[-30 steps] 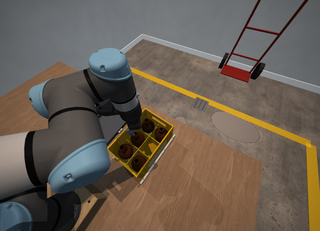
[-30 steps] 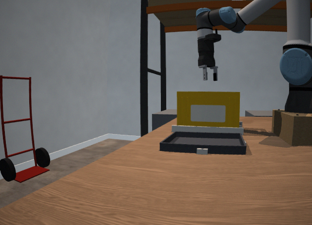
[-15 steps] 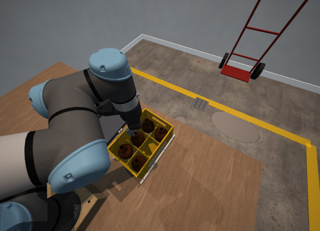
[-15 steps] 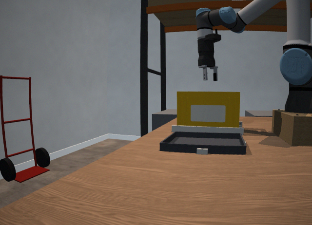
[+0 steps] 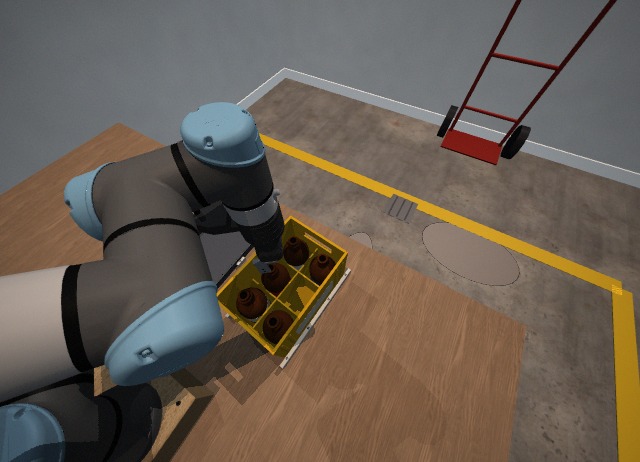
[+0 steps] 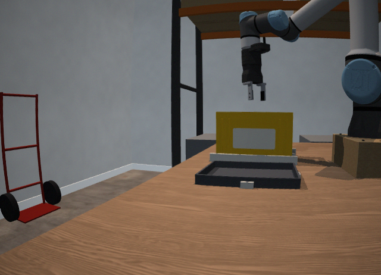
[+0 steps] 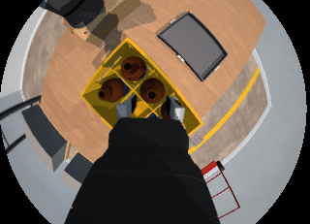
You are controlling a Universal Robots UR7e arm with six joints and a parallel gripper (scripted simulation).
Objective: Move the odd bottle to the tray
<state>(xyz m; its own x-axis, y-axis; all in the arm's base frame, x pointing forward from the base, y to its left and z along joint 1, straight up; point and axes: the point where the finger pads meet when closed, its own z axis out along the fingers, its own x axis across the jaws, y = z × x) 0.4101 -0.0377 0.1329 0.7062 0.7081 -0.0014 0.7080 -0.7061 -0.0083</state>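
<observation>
Right now the yellow crate is 150 mm below my hand and 40 mm to the right of it. The rest, counted from my hand: glass bottle 150 mm below, 90 mm to the right, 90 mm behind; then dark tray 250 mm to the left, 220 mm below, 20 mm behind.
</observation>
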